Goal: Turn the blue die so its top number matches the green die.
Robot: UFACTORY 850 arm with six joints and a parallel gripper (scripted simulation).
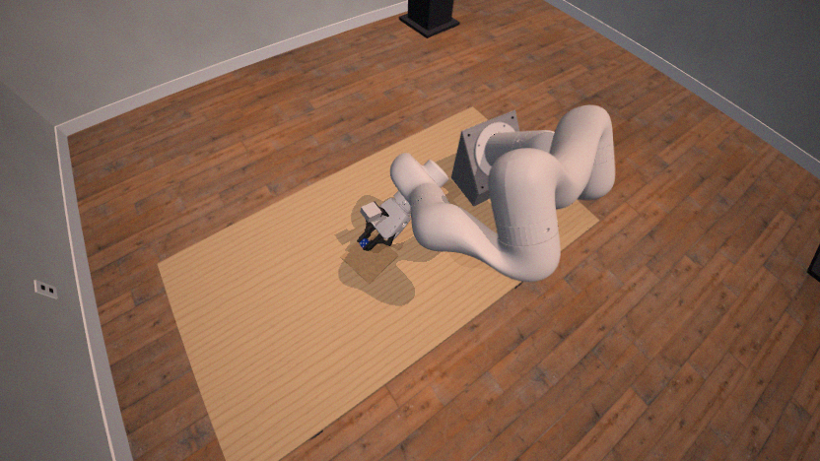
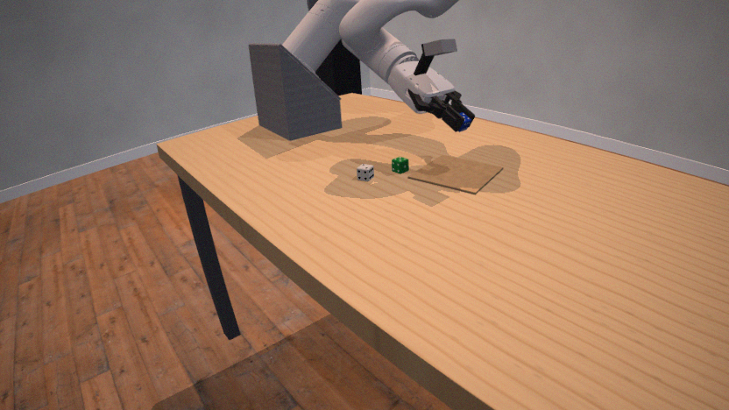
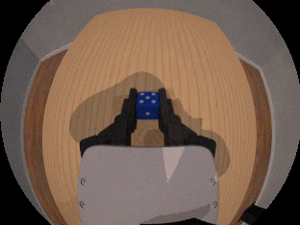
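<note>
My hand is 11 cm above the mat. From my hand the other things lie so: white die: 13 cm to the right, 12 cm behind, 10 cm below; then blue die: 1 cm below, 1 cm ahead; then green die: 10 cm below, 9 cm behind, 6 cm to the right.
</note>
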